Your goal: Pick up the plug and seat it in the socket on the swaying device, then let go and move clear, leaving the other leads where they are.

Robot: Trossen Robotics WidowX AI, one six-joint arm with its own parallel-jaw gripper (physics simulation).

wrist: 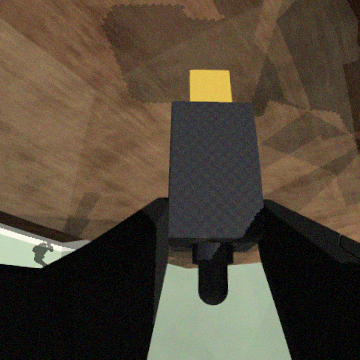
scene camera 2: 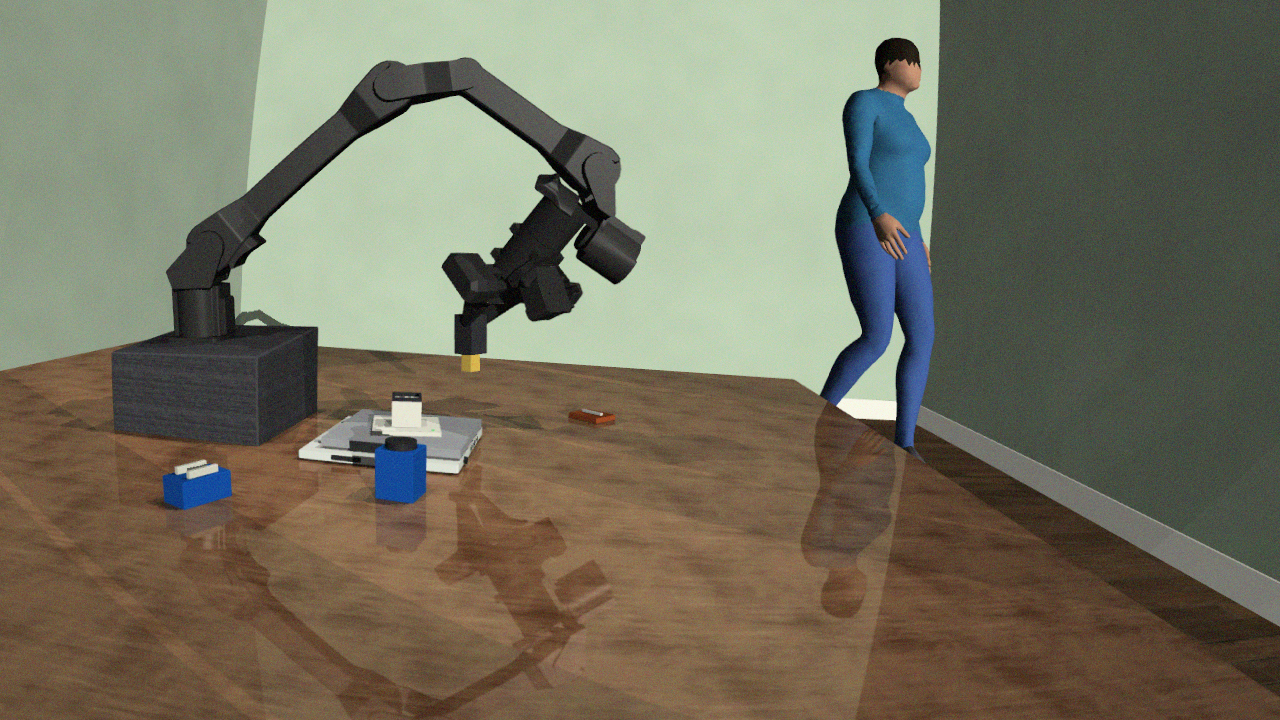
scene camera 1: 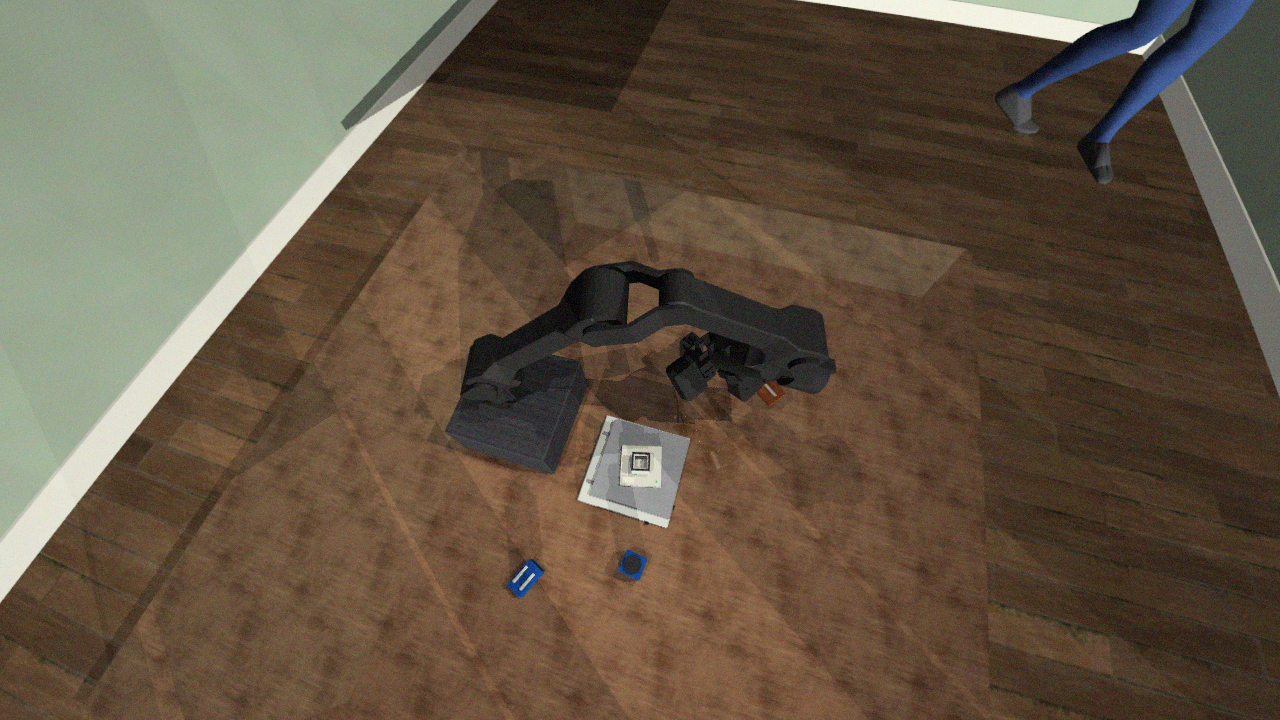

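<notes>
The plug is a dark block with a yellow end. My gripper is shut on it, with one finger on each side. In scene camera 2 the plug hangs upright in the air, yellow end down, higher than the socket and to its right. In scene camera 1 the arm hides the plug or it blends in with the dark gripper parts. The socket is a white square housing with a dark-rimmed opening on top. It stands on the flat grey and white device, apart from the plug.
A blue block with two white bars and a blue block with a round black top stand near the device. An orange piece lies beyond it. A person stands behind the table.
</notes>
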